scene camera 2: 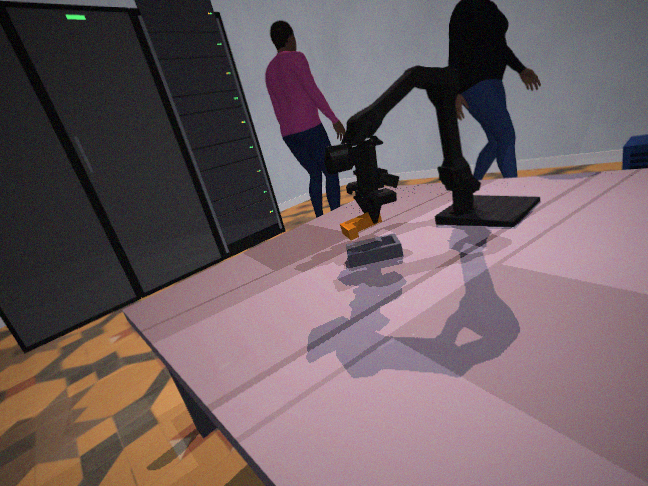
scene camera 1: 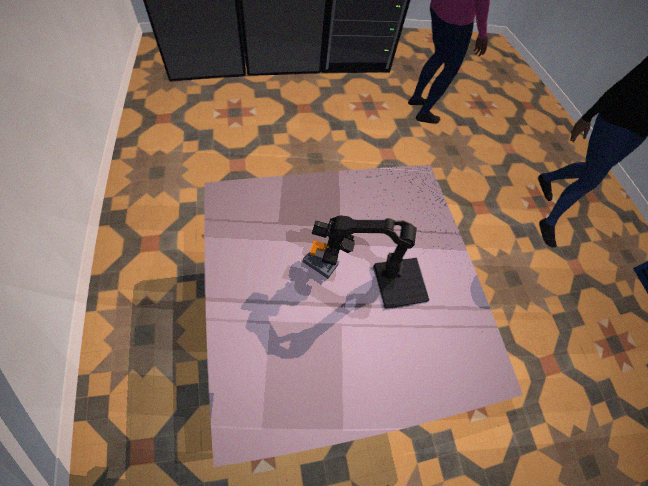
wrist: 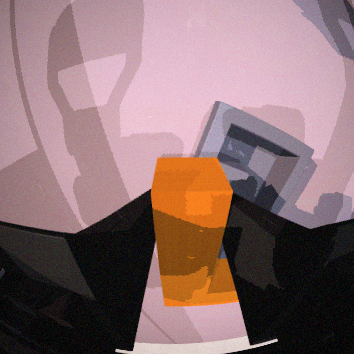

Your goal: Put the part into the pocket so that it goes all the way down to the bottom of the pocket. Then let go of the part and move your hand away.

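Frame: origin at the arm's base, x back, y left, z down, level; centimetres.
Seen in the pictures: gripper, fingertip midpoint: (scene camera 2: 372,221) (scene camera 1: 331,250) (wrist: 186,195); arm's base, origin of the base link: (scene camera 2: 463,209) (scene camera 1: 391,272).
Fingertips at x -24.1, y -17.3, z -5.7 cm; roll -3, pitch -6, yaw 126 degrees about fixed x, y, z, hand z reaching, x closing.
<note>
Pixels of each thing's top centre, then the offset from my fingertips to it. Level surfaces: height alone.
- orange part, middle of its top: (wrist: 211,280) (scene camera 2: 361,216) (scene camera 1: 324,248) dx -3.8, dy -0.8, dz -2.9 cm
- grey block with the pocket, middle of its top: (wrist: 236,203) (scene camera 2: 371,243) (scene camera 1: 321,260) dx -5.0, dy +1.4, dz +4.5 cm
- pink table top, its level: dz +8.1 cm
The orange part (scene camera 1: 317,246) (scene camera 2: 358,225) (wrist: 192,215) is a blocky piece with a step in its shape. My gripper (scene camera 2: 374,218) (wrist: 186,195) is shut on it, one black finger on each side. The grey block with the pocket (scene camera 1: 319,265) (scene camera 2: 374,253) (wrist: 265,130) lies on the table. The part hangs above the block, apart from it. In the wrist view the block shows beyond the part and to its right, turned at an angle to it. The part and the right finger hide the near portion of the block.
The arm's black base plate (scene camera 1: 401,283) (scene camera 2: 492,209) stands on the pink table top (scene camera 1: 418,376) (scene camera 2: 366,428), right of the block in both scene views. The arm's shadow falls across the table. Dark cabinets (scene camera 1: 285,36) (scene camera 2: 99,136) and two people stand beyond the table.
</note>
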